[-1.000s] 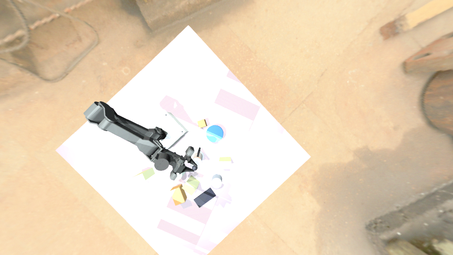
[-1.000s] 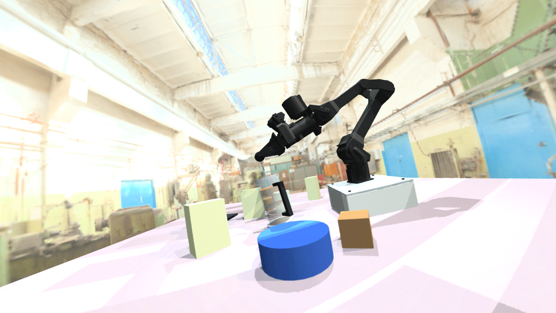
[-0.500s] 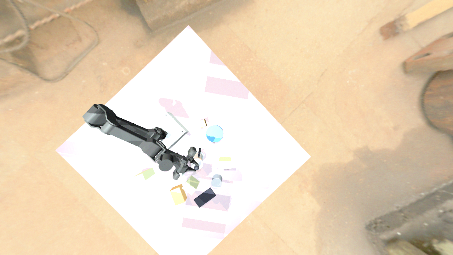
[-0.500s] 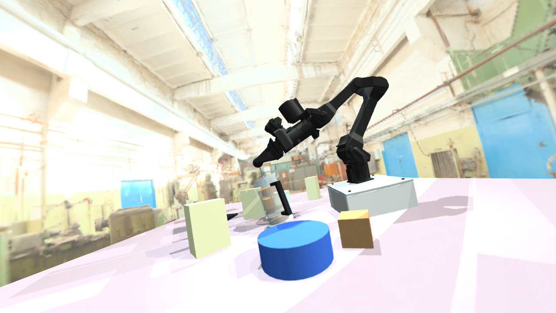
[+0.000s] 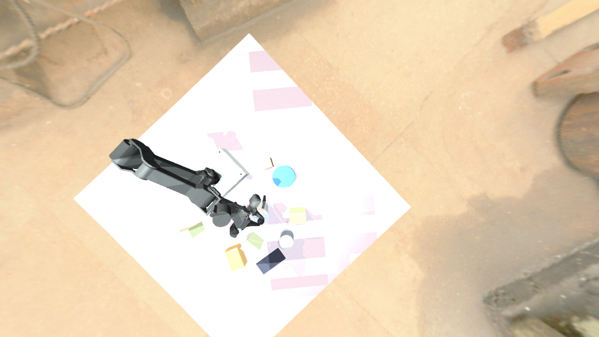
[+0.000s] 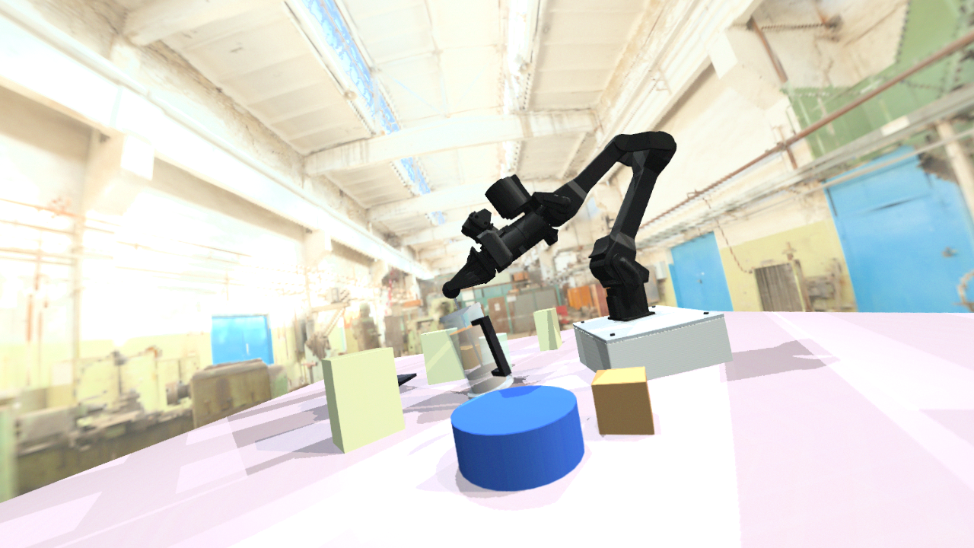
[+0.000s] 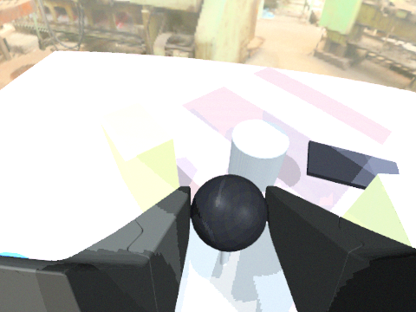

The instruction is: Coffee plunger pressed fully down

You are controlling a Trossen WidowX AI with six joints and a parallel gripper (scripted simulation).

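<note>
Now: gripper tip 3 cm past the coffee press, 1 cm to the right of it and 9 cm above it. From my gripper tip the other things lie so: white cylinder (16 cm ahead, 6 cm to the right, 15 cm below); then blue cylinder (4 cm behind, 20 cm to the left, 16 cm below); then brown cube (16 cm behind, 21 cm to the left, 16 cm below).
</note>
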